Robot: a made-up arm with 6 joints. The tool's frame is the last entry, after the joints.
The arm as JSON. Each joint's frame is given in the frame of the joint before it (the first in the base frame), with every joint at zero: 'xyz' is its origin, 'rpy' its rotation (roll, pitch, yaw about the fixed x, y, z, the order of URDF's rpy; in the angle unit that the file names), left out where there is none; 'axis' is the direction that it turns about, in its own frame. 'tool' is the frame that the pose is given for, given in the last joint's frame.
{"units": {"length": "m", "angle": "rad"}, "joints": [
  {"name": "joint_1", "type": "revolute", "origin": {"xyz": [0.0, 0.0, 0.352]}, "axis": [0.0, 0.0, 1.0]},
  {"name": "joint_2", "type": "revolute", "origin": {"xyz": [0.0, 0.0, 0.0]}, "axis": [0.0, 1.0, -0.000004]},
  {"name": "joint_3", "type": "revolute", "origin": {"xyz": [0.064, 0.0, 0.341]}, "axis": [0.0, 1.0, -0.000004]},
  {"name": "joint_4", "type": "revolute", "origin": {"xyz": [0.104, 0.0, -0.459]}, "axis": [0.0, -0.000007, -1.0]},
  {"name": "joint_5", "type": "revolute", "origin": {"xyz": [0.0, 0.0, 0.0]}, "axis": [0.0, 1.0, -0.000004]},
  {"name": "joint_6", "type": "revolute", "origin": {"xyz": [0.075, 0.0, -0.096]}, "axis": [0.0, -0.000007, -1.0]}
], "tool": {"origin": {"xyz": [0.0, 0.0, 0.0], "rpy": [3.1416, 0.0, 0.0]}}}
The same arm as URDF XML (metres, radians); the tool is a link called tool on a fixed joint. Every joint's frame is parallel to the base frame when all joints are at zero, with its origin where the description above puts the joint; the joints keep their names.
<robot name="arm">
<joint name="tool_fixed" type="fixed"><parent link="link6"/><child link="tool"/><origin xyz="0 0 0" rpy="-3.1416 0 0"/></joint>
<joint name="joint_6" type="continuous"><parent link="link5"/><child link="link6"/><origin xyz="0.075 0 -0.096"/><axis xyz="0 0 -1"/></joint>
<joint name="joint_5" type="continuous"><parent link="link4"/><child link="link5"/><origin xyz="0 0 0"/><axis xyz="0 1 0"/></joint>
<joint name="joint_4" type="continuous"><parent link="link3"/><child link="link4"/><origin xyz="0.104 0 -0.459"/><axis xyz="0 0 -1"/></joint>
<joint name="joint_3" type="continuous"><parent link="link2"/><child link="link3"/><origin xyz="0.064 0 0.341"/><axis xyz="0 1 0"/></joint>
<joint name="joint_2" type="continuous"><parent link="link1"/><child link="link2"/><origin xyz="0 0 0"/><axis xyz="0 1 0"/></joint>
<joint name="joint_1" type="continuous"><parent link="base"/><child link="link1"/><origin xyz="0 0 0.352"/><axis xyz="0 0 1"/></joint>
<link name="base"/>
<link name="link1"/>
<link name="link2"/>
<link name="link3"/>
<link name="link4"/>
<link name="link5"/>
<link name="link6"/>
<link name="tool"/>
</robot>

